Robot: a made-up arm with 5 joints. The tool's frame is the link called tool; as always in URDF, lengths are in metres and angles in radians. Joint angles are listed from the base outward. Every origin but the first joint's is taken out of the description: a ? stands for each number. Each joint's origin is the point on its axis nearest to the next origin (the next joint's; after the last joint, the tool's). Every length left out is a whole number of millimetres.
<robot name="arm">
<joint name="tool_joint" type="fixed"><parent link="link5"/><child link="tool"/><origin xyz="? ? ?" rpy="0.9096 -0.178 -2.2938"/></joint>
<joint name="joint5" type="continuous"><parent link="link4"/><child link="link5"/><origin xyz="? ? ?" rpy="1.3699 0.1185 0.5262"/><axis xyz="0 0 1"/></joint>
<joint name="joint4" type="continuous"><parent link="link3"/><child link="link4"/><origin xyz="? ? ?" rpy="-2.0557 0.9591 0.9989"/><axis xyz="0 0 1"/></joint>
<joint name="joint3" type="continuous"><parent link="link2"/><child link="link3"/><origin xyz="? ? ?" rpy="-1.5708 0 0"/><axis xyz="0 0 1"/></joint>
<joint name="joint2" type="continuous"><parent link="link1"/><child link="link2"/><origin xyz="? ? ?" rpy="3.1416 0 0"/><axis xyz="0 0 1"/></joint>
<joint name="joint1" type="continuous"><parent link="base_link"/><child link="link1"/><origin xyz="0.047 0.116 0.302"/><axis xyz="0 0 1"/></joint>
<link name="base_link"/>
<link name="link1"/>
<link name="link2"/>
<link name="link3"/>
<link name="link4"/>
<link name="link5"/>
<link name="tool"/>
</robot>
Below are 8 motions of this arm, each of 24 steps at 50 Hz.
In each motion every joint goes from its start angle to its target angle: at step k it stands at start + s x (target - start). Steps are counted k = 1, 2, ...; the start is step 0. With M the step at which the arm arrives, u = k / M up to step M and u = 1 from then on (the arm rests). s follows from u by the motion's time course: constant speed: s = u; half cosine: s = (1 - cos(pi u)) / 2; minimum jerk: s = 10 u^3 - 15 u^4 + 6 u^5.
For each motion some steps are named. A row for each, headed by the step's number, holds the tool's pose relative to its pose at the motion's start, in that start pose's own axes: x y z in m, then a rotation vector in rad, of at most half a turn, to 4 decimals.
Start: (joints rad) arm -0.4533 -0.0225 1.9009 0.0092 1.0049
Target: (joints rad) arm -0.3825 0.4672 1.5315 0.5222 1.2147
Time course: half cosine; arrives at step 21
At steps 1, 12, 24:
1: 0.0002 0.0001 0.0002 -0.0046 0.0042 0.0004
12: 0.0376 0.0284 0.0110 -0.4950 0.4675 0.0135
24: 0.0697 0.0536 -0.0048 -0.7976 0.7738 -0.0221

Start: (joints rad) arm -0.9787 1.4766 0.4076 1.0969 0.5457
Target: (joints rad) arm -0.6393 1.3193 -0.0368 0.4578 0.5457
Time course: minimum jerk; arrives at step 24
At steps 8, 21, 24:
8: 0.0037 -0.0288 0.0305 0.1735 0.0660 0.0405
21: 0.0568 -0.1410 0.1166 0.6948 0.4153 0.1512
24: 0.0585 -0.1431 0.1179 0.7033 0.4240 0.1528

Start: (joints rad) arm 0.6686 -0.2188 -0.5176 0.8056 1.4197
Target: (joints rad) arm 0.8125 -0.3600 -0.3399 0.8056 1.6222
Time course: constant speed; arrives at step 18
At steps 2, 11, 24:
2: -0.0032 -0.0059 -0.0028 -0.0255 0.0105 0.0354
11: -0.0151 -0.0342 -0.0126 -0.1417 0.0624 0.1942
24: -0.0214 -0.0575 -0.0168 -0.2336 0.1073 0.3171

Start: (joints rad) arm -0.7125 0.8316 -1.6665 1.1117 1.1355
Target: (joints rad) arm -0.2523 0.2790 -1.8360 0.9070 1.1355
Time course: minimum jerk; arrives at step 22
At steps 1, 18, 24:
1: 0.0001 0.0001 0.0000 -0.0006 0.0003 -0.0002
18: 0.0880 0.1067 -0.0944 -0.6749 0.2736 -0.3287
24: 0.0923 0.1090 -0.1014 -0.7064 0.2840 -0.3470

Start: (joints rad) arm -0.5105 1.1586 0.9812 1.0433 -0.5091
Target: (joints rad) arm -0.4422 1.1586 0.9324 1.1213 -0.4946
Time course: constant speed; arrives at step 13
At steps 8, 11, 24:
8: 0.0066 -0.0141 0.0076 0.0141 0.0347 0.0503
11: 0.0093 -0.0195 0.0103 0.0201 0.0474 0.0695
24: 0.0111 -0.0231 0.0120 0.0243 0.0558 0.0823

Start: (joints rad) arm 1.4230 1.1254 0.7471 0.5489 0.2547
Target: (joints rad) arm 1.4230 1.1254 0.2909 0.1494 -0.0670
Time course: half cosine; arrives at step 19
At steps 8, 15, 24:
8: 0.0300 0.0460 0.0189 -0.0085 0.0623 -0.1906
15: 0.0869 0.1109 0.0289 -0.0817 0.1345 -0.4686
24: 0.1004 0.1237 0.0280 -0.1054 0.1468 -0.5263

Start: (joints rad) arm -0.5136 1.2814 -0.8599 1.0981 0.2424
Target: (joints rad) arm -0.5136 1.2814 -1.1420 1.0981 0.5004
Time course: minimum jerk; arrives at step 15
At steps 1, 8, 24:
1: 0.0001 -0.0001 0.0003 0.0000 0.0012 0.0007
8: 0.0348 -0.0237 0.0514 0.0032 0.2621 0.1362
24: 0.0722 -0.0387 0.0850 0.0106 0.4684 0.2374

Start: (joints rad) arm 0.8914 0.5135 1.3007 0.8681 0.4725
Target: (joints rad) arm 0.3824 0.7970 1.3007 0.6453 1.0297
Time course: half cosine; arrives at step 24
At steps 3, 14, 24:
3: 0.0000 0.0016 -0.0015 -0.0184 0.0100 0.0111
14: 0.0069 0.0255 -0.0304 -0.3058 0.1846 0.1467
24: 0.0172 0.0375 -0.0539 -0.4854 0.3104 0.1955

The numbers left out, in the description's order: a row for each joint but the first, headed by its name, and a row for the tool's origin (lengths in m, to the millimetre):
tool: 0.088 0.168 0
joint5: 0.07 -0.008 0
joint4: -0.09 0.072 0
joint3: -0.02 -0.091 0
joint2: 0.002 -0.046 0

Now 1 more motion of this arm.
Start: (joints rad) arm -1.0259 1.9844 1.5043 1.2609 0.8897
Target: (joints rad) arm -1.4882 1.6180 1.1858 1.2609 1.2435
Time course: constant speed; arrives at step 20
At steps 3, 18, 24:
3: 0.0074 -0.0106 0.0155 0.0007 0.0883 0.0461
18: 0.0714 -0.0564 0.0836 0.0215 0.5383 0.2547
24: 0.0829 -0.0615 0.0908 0.0267 0.5992 0.2797

